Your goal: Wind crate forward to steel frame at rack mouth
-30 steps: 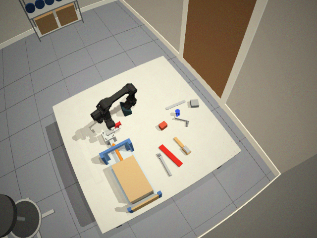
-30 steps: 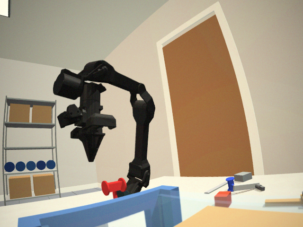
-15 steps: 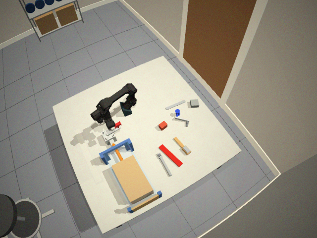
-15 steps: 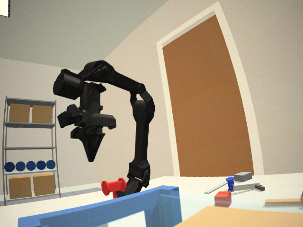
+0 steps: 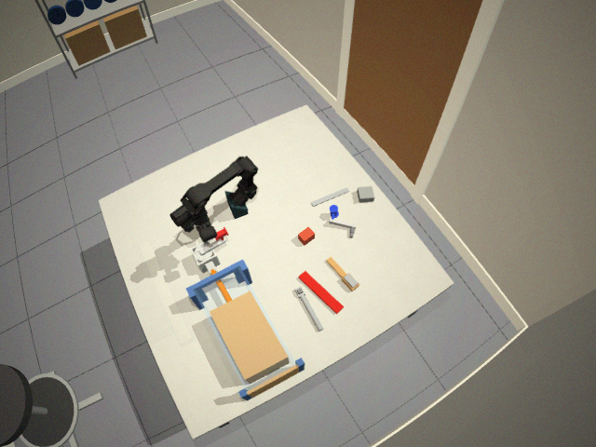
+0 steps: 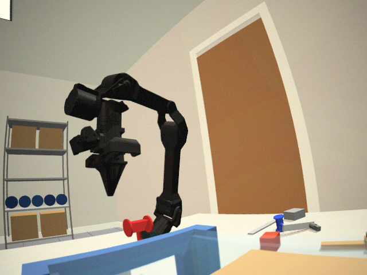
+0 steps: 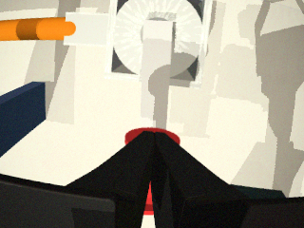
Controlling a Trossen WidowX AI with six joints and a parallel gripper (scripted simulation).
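Right now my gripper tip is 9 cm above the red grip and 6 cm to the right of it. The rest, counted from my gripper tip: red bar (40 cm ahead, 30 cm to the left, 21 cm below); wooden brush (43 cm to the left, 39 cm ahead, 20 cm below); winch (19 cm below, 5 cm to the right, 1 cm behind).
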